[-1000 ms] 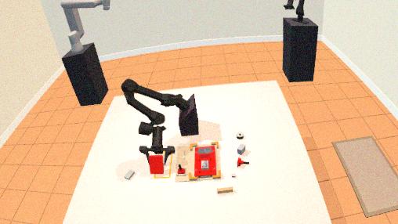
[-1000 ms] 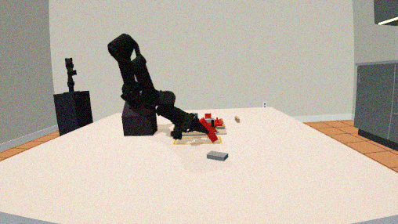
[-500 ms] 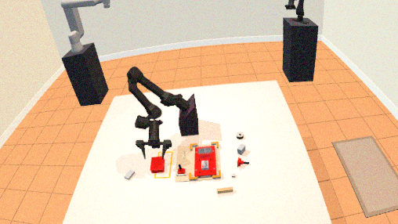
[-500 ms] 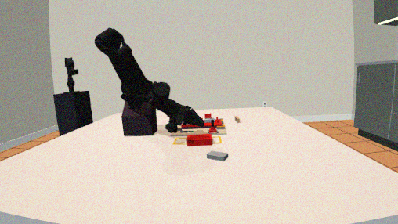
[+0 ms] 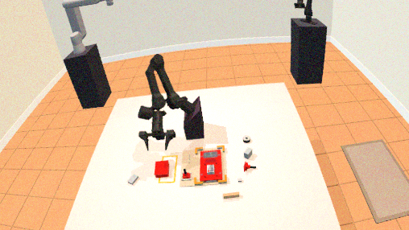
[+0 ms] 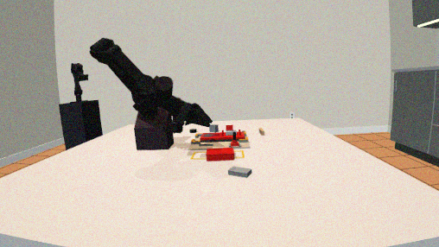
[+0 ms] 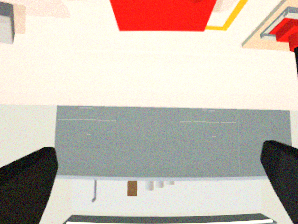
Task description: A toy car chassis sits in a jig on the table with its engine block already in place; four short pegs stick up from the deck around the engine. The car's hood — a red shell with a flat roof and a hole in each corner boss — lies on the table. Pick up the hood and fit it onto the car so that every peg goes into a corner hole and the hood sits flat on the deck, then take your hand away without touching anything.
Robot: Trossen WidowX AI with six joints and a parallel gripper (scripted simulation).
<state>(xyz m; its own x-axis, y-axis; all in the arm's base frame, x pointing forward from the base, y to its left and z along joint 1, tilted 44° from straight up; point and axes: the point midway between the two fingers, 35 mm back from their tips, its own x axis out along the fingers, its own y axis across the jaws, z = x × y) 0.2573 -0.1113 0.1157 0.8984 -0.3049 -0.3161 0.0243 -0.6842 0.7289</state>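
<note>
The red hood is 110 mm below my gripper tip and 30 mm ahead of it. From my gripper tip the other things lie so: orange-cornered jig (230 mm to the left, 110 mm below, 20 mm ahead); then grey engine block (260 mm to the left, 100 mm below, 60 mm ahead); then wooden block (350 mm to the left, 210 mm ahead, 110 mm below).
</note>
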